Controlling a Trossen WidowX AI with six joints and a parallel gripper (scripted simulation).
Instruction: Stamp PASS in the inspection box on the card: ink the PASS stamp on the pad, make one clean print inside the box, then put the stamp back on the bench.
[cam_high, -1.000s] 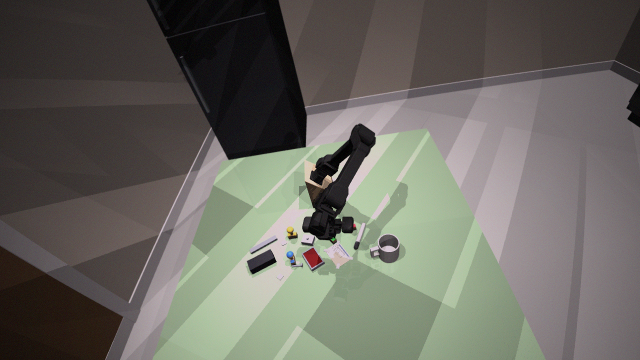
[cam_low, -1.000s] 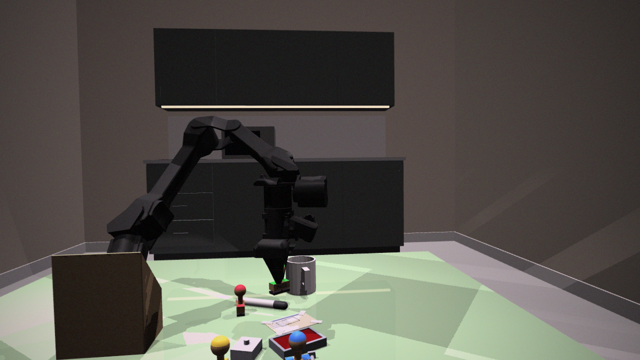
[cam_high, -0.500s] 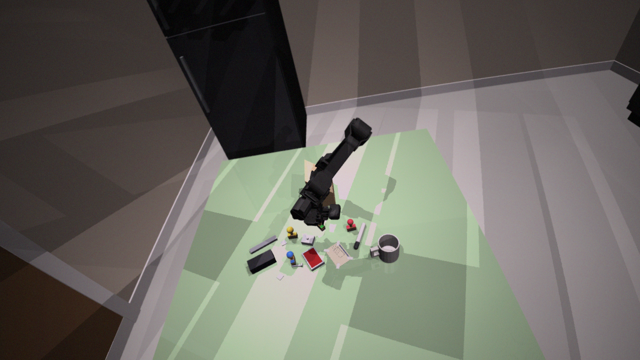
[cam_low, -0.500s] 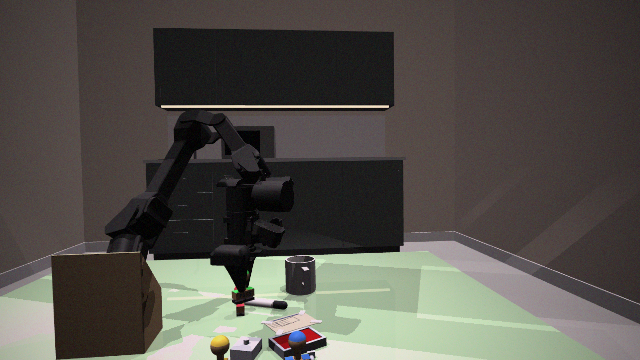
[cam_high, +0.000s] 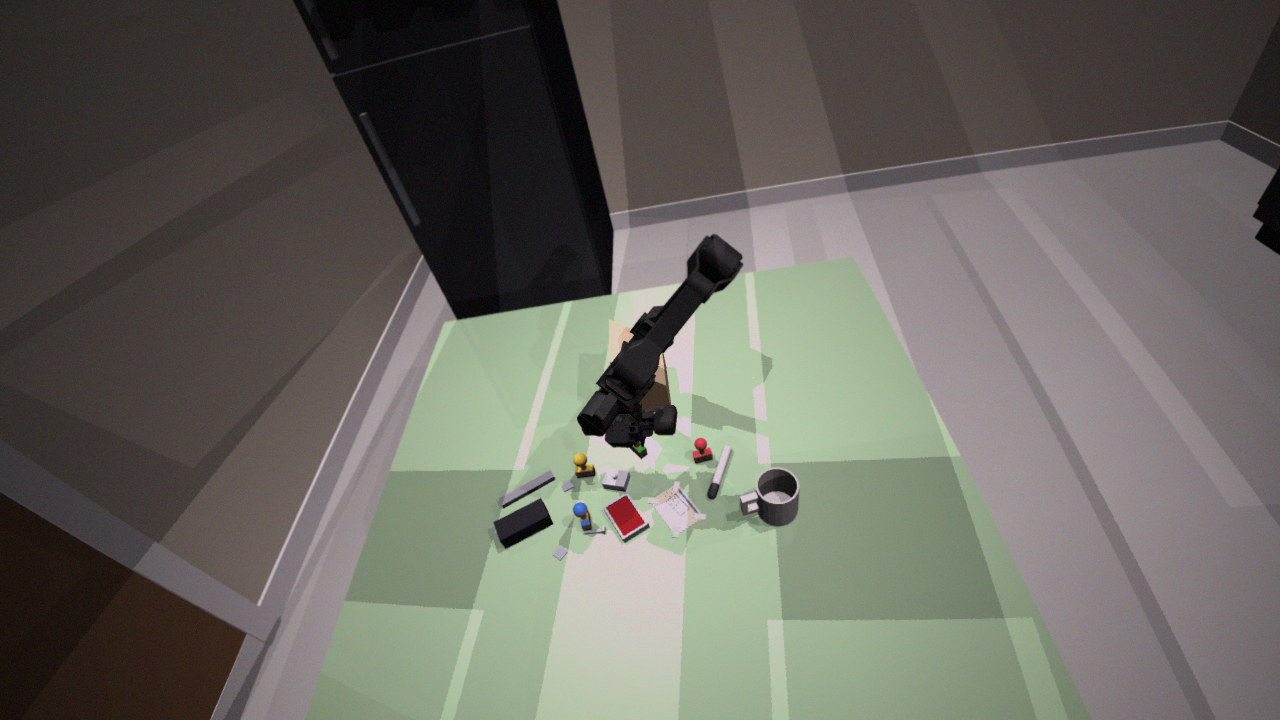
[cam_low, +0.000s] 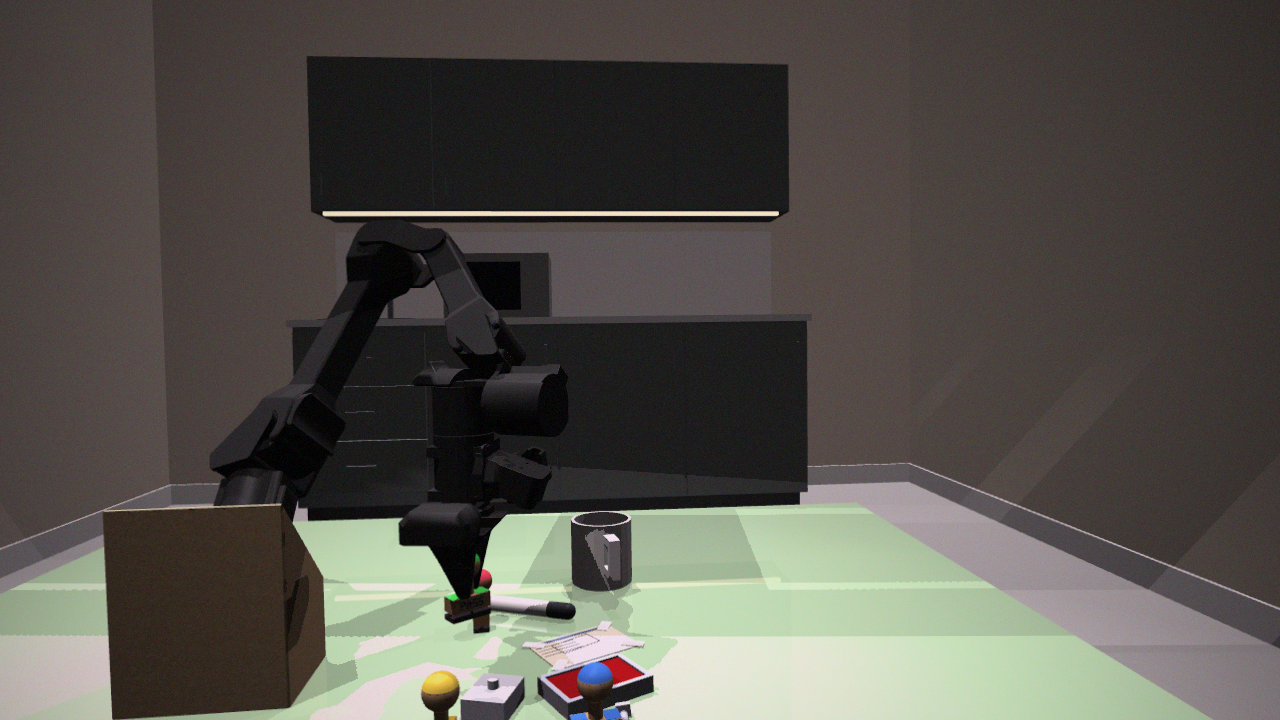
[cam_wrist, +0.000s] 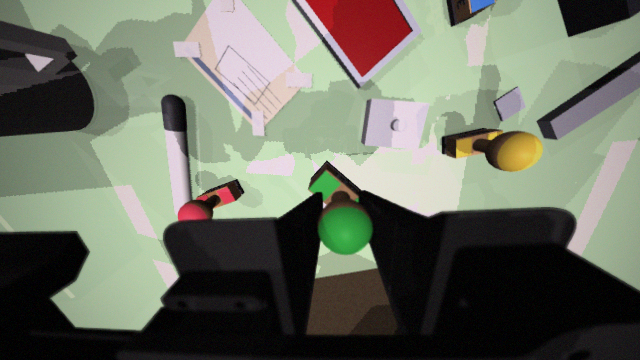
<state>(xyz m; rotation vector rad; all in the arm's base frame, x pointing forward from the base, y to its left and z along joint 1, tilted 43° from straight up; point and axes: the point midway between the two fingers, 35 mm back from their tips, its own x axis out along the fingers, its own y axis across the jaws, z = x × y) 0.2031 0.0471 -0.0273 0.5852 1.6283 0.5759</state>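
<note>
Now: the grey block 7 cm below my gripper tip, 6 cm to the right of it and 3 cm ahead of it. The rest, counted from my gripper tip: red-knobbed stamp: 13 cm to the left, 7 cm below, 2 cm behind; then yellow stamp: 13 cm to the right, 6 cm below, 1 cm ahead; then green-knobbed PASS stamp: right at my gripper tip.
</note>
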